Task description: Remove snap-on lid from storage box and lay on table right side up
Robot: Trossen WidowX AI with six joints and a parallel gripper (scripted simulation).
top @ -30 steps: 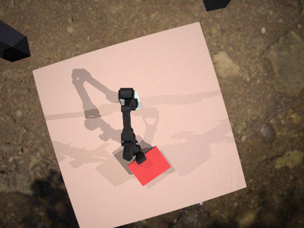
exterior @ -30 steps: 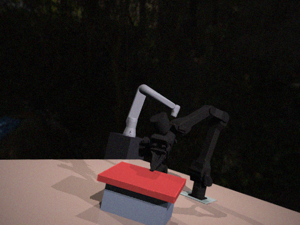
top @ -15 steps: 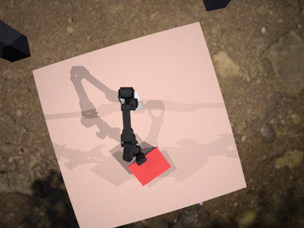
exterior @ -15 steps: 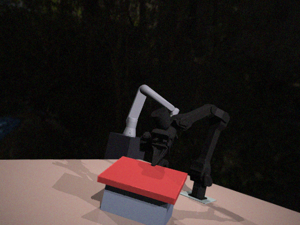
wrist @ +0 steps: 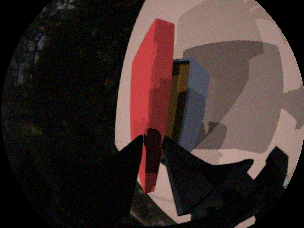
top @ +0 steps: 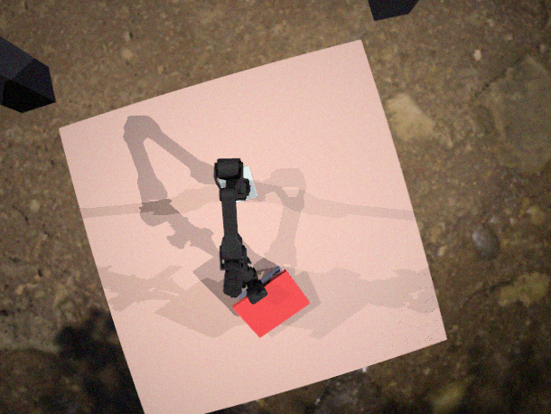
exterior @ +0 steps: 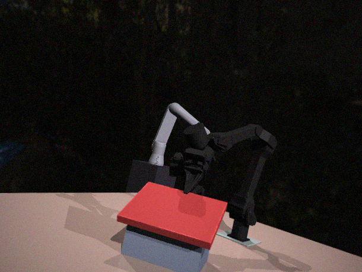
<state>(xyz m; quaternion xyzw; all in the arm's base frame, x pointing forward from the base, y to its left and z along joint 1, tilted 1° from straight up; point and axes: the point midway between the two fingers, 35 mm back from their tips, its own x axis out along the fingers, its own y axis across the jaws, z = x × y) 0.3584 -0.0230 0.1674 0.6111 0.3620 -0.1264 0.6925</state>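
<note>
Right now the red lid is 70 mm ahead of my gripper tip, 30 mm below it and 20 mm to the left of it. The rest, counted from my gripper tip: storage box 100 mm below, 60 mm ahead, 20 mm to the left.
</note>
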